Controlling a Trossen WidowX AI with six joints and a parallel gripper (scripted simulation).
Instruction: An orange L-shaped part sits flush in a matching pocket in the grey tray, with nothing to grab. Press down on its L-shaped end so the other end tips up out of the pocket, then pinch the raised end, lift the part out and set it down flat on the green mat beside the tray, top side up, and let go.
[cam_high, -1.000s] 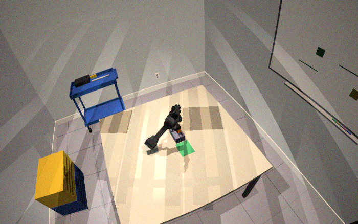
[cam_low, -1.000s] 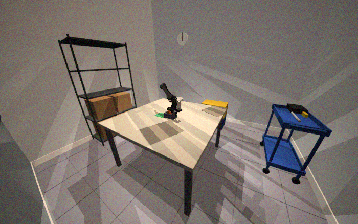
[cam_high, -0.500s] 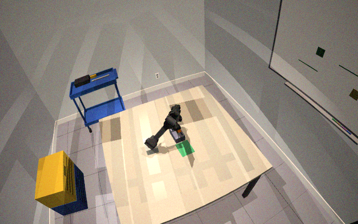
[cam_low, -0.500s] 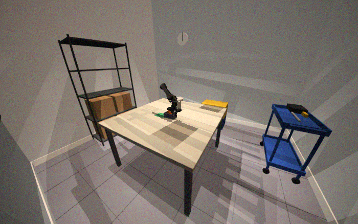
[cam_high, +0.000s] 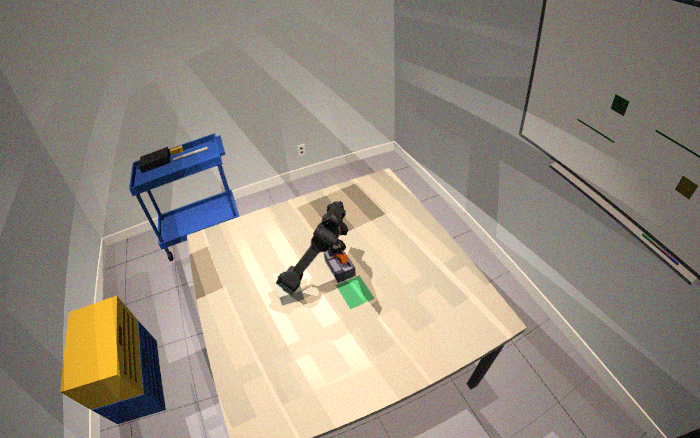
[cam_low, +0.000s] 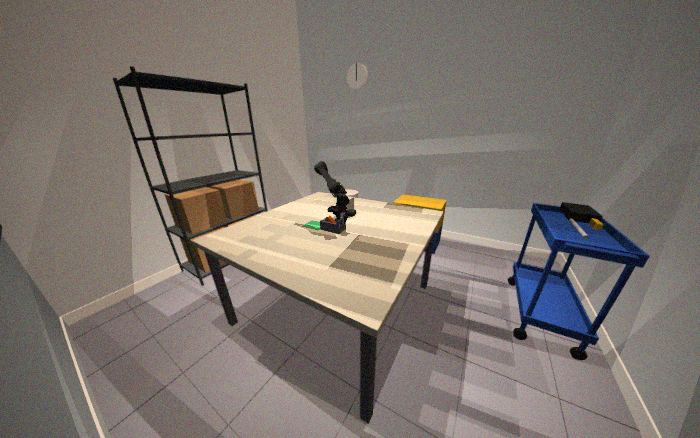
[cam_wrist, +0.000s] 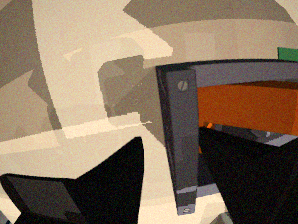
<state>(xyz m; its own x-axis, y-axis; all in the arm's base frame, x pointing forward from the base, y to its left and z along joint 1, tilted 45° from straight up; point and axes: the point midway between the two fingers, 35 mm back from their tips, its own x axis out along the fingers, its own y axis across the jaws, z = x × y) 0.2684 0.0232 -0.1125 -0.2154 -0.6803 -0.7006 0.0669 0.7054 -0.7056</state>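
Now: gripper tip 10 mm past the orange L-shaped part, 50 mm to the left of it and 20 mm above it. Round my gripper tip: green mat: 20 mm behind, 230 mm to the right, 80 mm below.
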